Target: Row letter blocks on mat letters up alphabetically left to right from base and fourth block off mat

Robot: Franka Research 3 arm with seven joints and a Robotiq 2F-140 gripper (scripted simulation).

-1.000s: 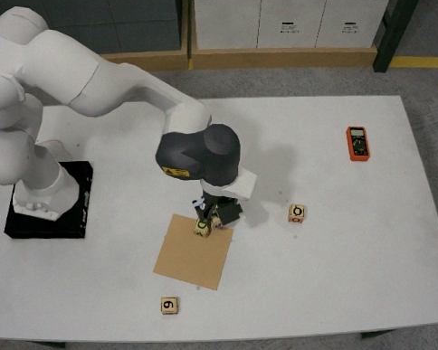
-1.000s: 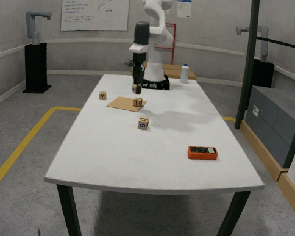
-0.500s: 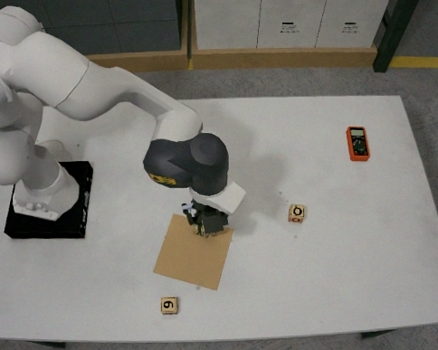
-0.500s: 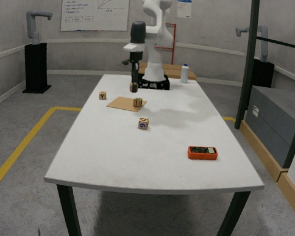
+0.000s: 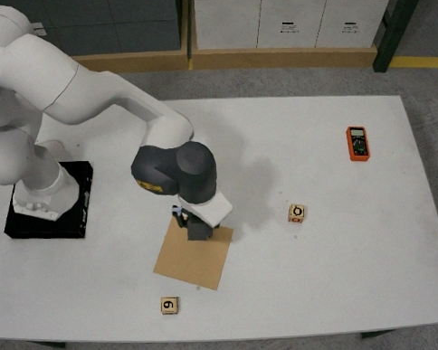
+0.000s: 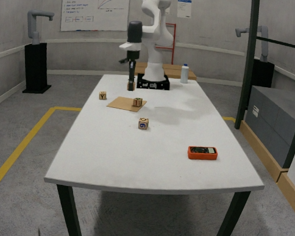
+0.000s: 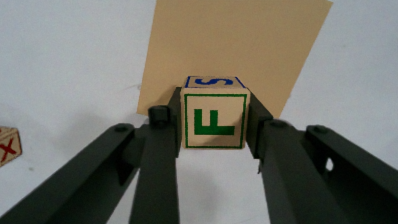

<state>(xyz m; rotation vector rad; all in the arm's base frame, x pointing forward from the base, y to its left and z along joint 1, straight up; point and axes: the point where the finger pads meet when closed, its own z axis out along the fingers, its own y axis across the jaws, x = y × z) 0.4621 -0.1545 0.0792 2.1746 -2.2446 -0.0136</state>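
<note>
The tan mat is 13 cm below my hand, 2 cm to the right of it and 2 cm behind it. Round my hand: orange multimeter (55 cm ahead, 35 cm to the left, 12 cm below); then block (11 cm below, 5 cm to the left); then white bottle (65 cm behind, 43 cm to the left, 5 cm below).
</note>
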